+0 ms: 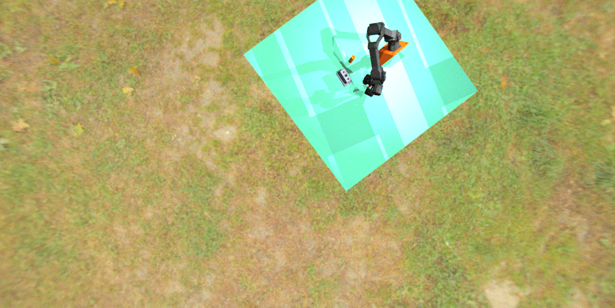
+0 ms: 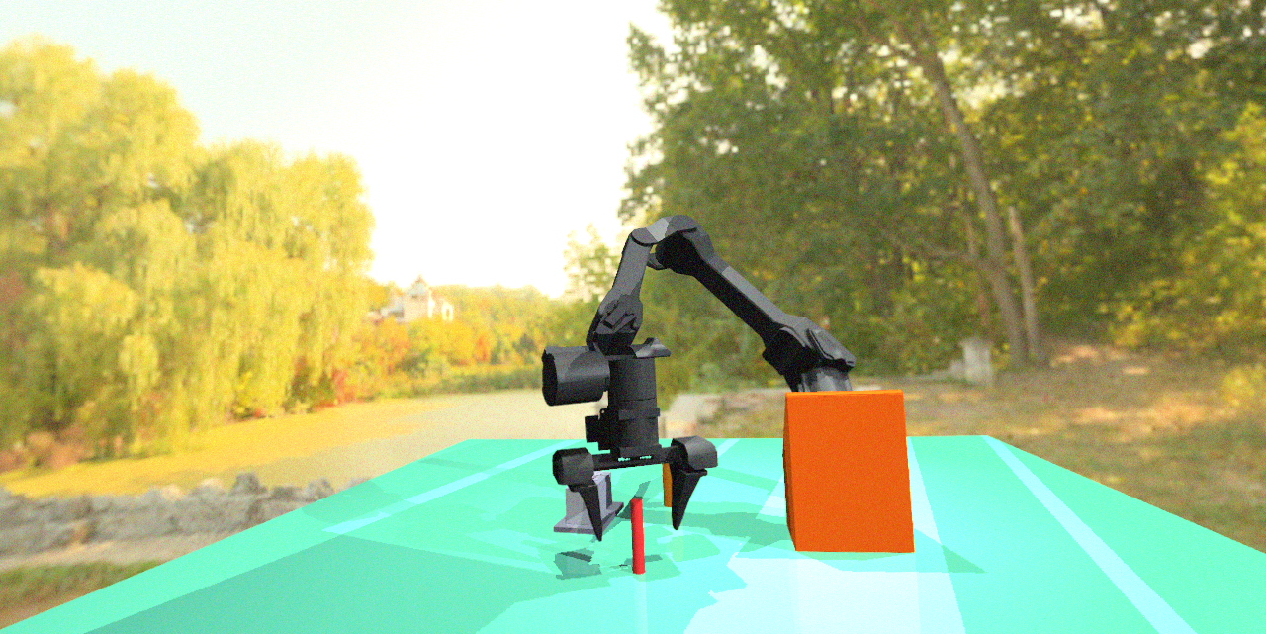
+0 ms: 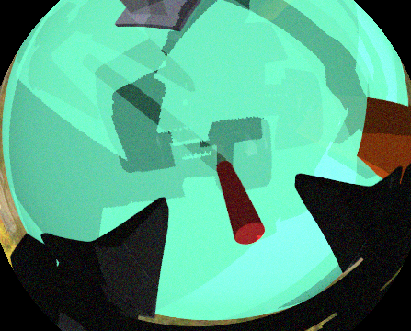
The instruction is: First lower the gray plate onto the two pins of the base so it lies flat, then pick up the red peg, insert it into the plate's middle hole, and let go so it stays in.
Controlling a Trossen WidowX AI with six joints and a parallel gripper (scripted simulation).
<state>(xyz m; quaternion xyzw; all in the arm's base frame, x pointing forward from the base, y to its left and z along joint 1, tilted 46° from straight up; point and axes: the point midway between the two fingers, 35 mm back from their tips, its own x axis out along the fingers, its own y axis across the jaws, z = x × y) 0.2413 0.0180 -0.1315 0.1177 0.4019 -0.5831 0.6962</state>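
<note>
The red peg lies right at my gripper tip. Round my gripper tip: flat gray base (100 mm ahead, 170 mm to the right, 30 mm below); gray plate (100 mm ahead, 170 mm to the right); orange cylinder (20 mm behind, 240 mm to the right).
</note>
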